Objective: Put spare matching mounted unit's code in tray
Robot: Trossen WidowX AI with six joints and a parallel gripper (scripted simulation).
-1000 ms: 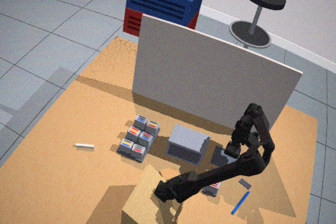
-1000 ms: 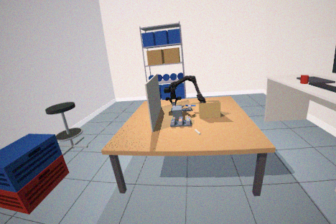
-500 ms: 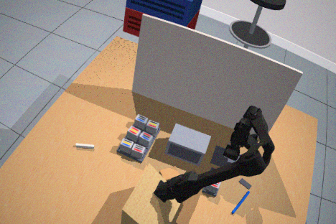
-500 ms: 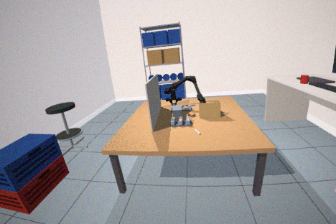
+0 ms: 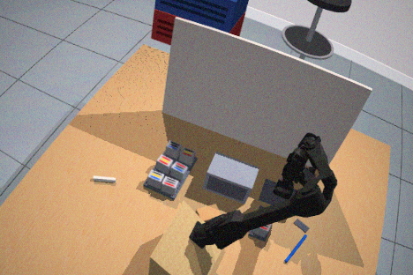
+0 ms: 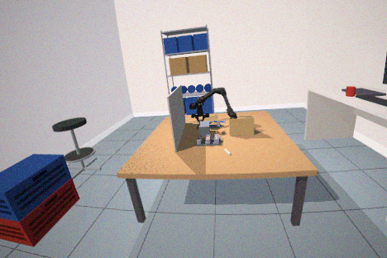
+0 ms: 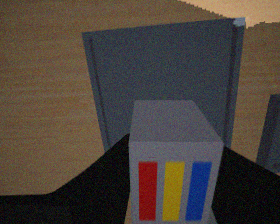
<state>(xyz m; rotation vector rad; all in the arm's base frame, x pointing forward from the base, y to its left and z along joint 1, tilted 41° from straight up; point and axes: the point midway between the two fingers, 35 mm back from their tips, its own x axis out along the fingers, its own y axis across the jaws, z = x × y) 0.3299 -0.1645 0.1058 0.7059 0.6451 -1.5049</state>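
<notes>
My gripper tip is 4 cm above the flat grey tray. Also, from my gripper tip: white board 20 cm to the left, 18 cm ahead, 18 cm above; then grey spare block 2 cm above; then grey mounted unit 20 cm to the left, 5 cm behind, 1 cm above.
</notes>
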